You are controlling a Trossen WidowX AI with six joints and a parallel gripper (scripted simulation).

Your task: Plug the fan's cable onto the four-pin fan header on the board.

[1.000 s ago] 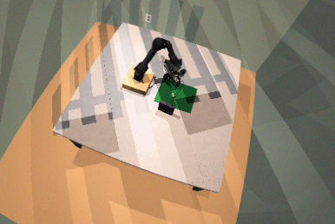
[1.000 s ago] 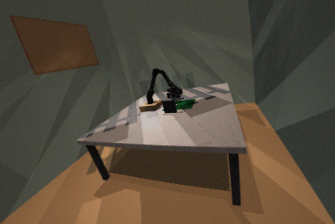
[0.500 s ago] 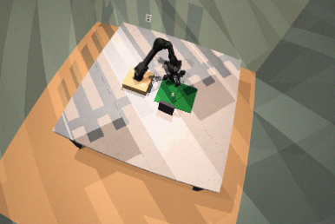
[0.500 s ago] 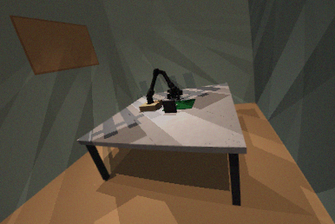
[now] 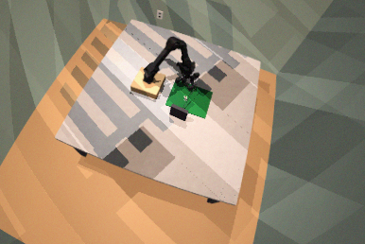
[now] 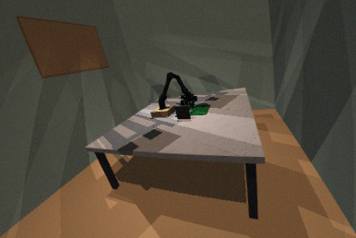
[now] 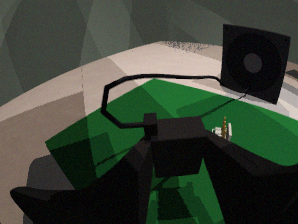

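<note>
My gripper tip is now 70 mm above the green circuit board, 50 mm to the left of it and 20 mm short of it. Also, from my gripper tip: black fan plug (10 mm below); black fan (220 mm to the right, 20 mm ahead); four-pin fan header (70 mm to the right, 60 mm below).
</note>
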